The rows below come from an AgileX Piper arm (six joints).
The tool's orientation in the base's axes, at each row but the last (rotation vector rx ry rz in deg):
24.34 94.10 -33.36
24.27 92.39 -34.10
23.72 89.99 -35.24
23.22 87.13 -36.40
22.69 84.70 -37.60
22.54 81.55 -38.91
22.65 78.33 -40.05
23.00 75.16 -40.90
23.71 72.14 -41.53
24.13 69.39 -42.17
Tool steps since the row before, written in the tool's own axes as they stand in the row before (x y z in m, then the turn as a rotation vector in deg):
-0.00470 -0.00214 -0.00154 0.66 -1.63 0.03
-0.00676 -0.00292 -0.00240 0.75 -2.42 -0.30
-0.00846 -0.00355 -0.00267 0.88 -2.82 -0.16
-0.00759 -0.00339 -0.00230 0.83 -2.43 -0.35
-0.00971 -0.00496 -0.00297 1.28 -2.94 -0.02
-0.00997 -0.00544 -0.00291 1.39 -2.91 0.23
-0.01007 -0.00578 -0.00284 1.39 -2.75 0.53
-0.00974 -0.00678 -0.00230 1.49 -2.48 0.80
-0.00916 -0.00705 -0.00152 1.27 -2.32 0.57
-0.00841 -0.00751 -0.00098 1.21 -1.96 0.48
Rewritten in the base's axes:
-0.00176 -0.00056 0.00506 -1.02 -1.36 -0.44
-0.00276 -0.00042 0.00722 -1.77 -1.80 -0.40
-0.00341 -0.00034 0.00892 -1.91 -2.21 -0.48
-0.00342 -0.00023 0.00791 -1.82 -1.78 -0.49
-0.00510 -0.00040 0.01008 -1.89 -2.45 -0.83
-0.00579 -0.00035 0.01019 -1.68 -2.61 -0.91
-0.00643 -0.00023 0.01008 -1.35 -2.68 -0.88
-0.00714 -0.00105 0.00969 -0.96 -2.68 -0.95
-0.00716 -0.00162 0.00905 -1.04 -2.36 -0.82
-0.00738 -0.00224 0.00828 -0.86 -2.03 -0.82

